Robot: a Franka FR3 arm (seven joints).
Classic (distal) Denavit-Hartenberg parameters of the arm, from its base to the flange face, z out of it. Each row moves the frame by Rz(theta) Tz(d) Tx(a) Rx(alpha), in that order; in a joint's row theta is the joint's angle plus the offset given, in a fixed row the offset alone. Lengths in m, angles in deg.
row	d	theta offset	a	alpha
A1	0.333	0	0	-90
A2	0	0	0	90
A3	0.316	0	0.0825	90
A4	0	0	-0.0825	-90
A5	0.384	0	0	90
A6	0	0	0.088	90
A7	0.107	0	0	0
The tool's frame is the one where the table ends.
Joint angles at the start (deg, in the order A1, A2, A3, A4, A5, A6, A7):
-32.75 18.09 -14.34 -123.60 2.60 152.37 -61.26
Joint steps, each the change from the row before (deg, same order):
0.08 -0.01 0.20 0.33 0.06 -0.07 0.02
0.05 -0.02 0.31 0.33 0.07 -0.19 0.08
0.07 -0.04 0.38 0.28 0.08 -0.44 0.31
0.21 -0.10 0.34 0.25 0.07 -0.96 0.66
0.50 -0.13 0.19 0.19 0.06 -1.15 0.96
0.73 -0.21 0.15 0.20 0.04 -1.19 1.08
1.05 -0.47 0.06 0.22 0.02 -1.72 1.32
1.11 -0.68 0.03 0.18 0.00 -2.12 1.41
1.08 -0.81 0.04 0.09 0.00 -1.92 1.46
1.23 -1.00 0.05 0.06 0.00 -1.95 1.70
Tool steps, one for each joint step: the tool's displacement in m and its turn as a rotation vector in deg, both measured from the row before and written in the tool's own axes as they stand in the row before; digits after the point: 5 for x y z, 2 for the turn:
0.00361 0.00047 -0.00195 -0.16 0.26 -0.19
0.00420 -0.00013 -0.00182 -0.03 0.26 -0.18
0.00459 -0.00127 -0.00133 0.24 0.16 -0.02
0.00496 -0.00272 -0.00102 0.67 -0.07 0.22
0.00581 -0.00415 -0.00084 0.84 -0.20 0.36
0.00747 -0.00517 -0.00174 0.80 -0.17 0.27
0.00916 -0.00689 -0.00377 1.03 -0.28 0.27
0.00880 -0.00785 -0.00501 1.22 -0.42 0.32
0.00825 -0.00807 -0.00597 1.03 -0.31 0.39
0.00913 -0.00942 -0.00760 0.95 -0.23 0.47

